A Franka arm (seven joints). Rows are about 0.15 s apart.
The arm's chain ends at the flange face. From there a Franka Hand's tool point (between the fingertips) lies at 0.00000 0.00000 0.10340 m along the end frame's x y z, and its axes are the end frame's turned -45 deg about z.
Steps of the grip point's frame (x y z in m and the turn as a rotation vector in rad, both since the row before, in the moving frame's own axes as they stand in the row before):
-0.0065, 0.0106, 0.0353, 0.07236, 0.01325, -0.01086
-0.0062, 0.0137, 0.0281, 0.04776, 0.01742, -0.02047
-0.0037, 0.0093, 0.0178, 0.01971, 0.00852, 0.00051
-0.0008, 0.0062, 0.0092, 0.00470, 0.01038, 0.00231
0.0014, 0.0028, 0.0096, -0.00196, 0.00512, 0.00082
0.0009, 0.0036, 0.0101, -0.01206, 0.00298, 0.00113
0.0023, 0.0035, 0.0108, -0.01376, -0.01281, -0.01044
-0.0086, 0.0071, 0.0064, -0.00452, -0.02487, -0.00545
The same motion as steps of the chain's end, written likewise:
0.0073, 0.0183, 0.0356, 0.06054, -0.04180, -0.01086
0.0076, 0.0188, 0.0282, 0.04609, -0.02145, -0.02047
0.0048, 0.0113, 0.0178, 0.01996, -0.00791, 0.00051
0.0034, 0.0061, 0.0092, 0.01066, 0.00402, 0.00231
0.0025, 0.0012, 0.0096, 0.00223, 0.00501, 0.00082
0.0021, 0.0012, 0.0101, -0.00642, 0.01063, 0.00113
0.0040, -0.0011, 0.0108, -0.01879, 0.00067, -0.01044
0.0004, 0.0089, 0.0064, -0.02078, -0.01439, -0.00545

